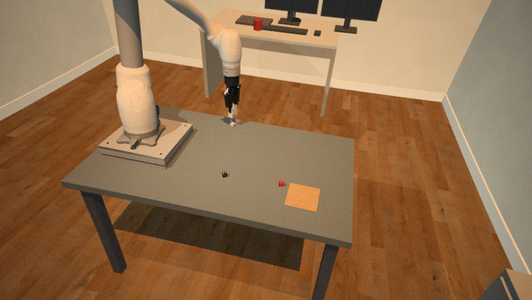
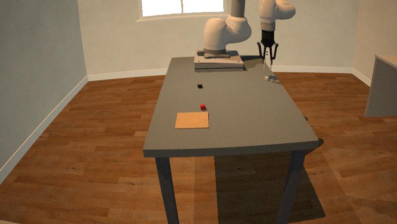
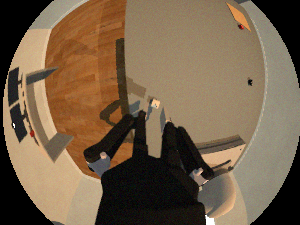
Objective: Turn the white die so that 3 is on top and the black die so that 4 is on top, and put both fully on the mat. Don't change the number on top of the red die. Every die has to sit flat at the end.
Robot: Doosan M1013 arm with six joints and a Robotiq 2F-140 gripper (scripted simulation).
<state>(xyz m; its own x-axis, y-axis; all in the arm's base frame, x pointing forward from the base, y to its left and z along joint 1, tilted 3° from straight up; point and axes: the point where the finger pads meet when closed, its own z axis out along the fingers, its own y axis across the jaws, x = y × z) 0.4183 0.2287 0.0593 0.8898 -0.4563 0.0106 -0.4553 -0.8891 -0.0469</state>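
Now: hand 9 cm above the white die. Also, from my hand: orange mat: 38 cm ahead, 52 cm to the right, 10 cm below; then black die: 2 cm ahead, 42 cm to the right, 9 cm below; then red die: 29 cm ahead, 45 cm to the right, 9 cm below.
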